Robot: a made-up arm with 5 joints.
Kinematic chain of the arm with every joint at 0, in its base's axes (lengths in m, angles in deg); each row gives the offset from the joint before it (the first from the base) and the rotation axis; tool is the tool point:
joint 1: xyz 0 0 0.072 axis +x
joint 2: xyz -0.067 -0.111 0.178 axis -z
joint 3: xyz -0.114 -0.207 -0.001 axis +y
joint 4: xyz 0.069 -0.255 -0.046 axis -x
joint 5: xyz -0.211 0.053 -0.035 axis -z
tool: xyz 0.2 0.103 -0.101
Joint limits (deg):
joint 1: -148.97..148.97
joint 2: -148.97..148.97
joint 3: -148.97..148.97
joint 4: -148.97..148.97
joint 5: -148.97..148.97
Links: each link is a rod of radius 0.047 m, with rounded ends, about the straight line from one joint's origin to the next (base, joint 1, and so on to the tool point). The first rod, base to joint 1, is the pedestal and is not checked.
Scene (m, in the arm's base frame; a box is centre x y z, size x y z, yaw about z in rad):
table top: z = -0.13
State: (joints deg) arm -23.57 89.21 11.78 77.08 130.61
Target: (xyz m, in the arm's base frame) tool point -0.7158 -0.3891 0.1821
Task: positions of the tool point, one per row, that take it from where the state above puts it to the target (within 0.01 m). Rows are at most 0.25 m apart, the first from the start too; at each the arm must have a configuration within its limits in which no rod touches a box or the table.
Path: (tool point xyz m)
1: -0.7502 0.0484 0.3479
2: -0.7549 -0.1885 0.3138
3: -0.7158 -0.3891 0.1821

